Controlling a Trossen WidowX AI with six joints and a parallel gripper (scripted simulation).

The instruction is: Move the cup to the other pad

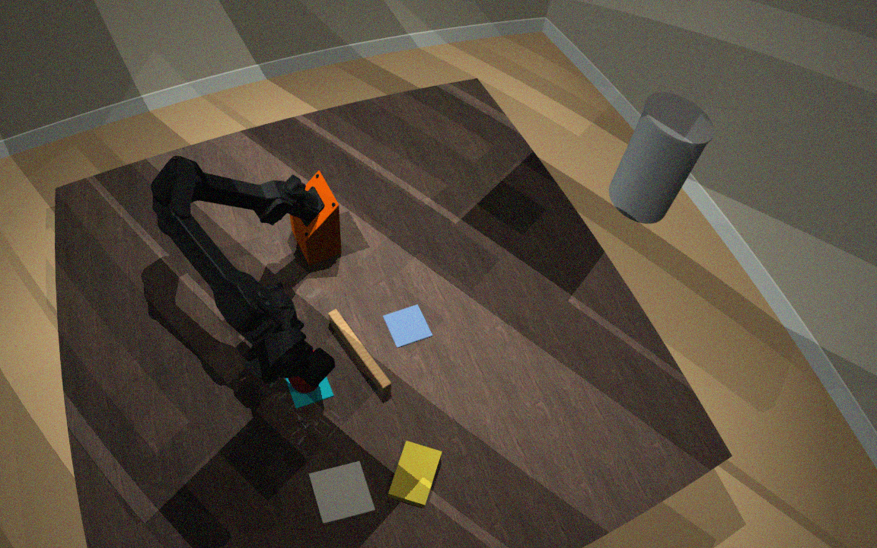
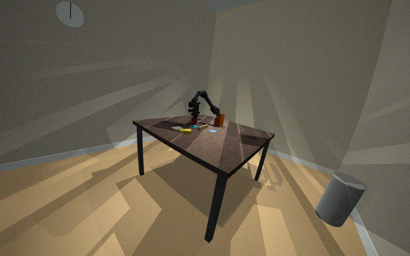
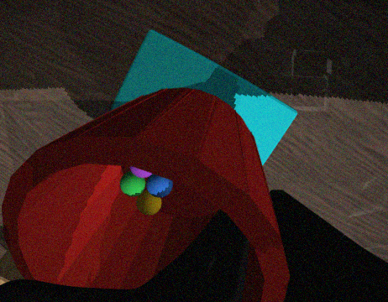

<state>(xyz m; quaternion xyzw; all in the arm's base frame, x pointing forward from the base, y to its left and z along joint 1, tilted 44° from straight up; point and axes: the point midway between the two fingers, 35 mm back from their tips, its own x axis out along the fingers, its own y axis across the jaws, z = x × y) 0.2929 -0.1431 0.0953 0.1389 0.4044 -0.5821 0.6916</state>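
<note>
Now: the teal pad 30 mm ahead of my gripper tip, 20 mm to the left of it and 70 mm below it. Round my gripper tip: white pad (250 mm ahead, 20 mm to the right, 60 mm below); then wooden bar (10 mm ahead, 140 mm to the left, 60 mm below); then cup (30 mm ahead, 10 mm to the left).
</note>
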